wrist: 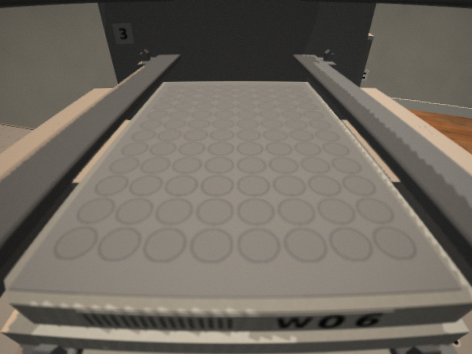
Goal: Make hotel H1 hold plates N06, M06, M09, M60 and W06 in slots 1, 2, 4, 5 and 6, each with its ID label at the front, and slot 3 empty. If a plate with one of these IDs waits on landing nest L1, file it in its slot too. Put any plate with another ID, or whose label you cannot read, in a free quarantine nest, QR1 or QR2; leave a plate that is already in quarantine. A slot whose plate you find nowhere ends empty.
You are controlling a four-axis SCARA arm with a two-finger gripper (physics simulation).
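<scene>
Visible here: a plate W06, together with my gripper.
</scene>
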